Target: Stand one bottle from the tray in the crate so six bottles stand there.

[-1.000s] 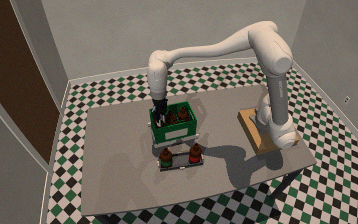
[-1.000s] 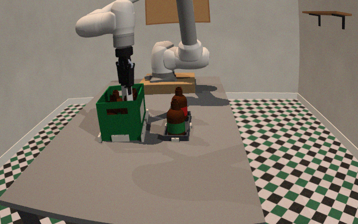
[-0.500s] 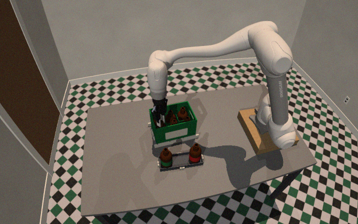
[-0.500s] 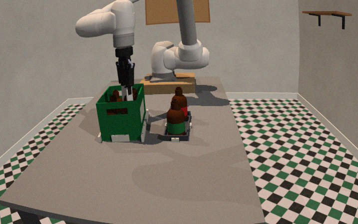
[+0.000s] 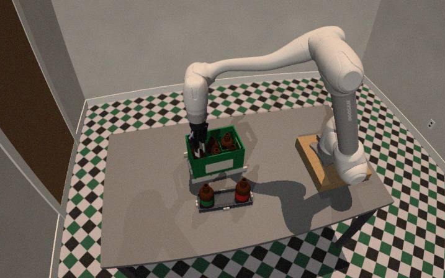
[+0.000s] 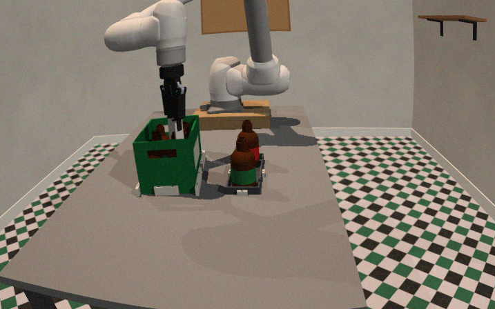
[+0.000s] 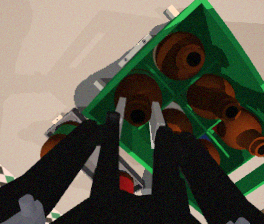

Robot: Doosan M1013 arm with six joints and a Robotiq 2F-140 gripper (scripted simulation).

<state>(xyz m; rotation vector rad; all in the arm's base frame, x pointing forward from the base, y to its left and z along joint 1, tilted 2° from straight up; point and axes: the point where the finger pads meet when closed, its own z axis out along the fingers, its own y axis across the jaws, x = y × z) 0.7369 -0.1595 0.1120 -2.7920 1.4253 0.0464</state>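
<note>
Right now the crate is 90 mm behind my hand, 40 mm to the right of it and 110 mm below it. The rest, counted from my hand: dark tray: 60 mm behind, 210 mm to the left, 180 mm below.
</note>
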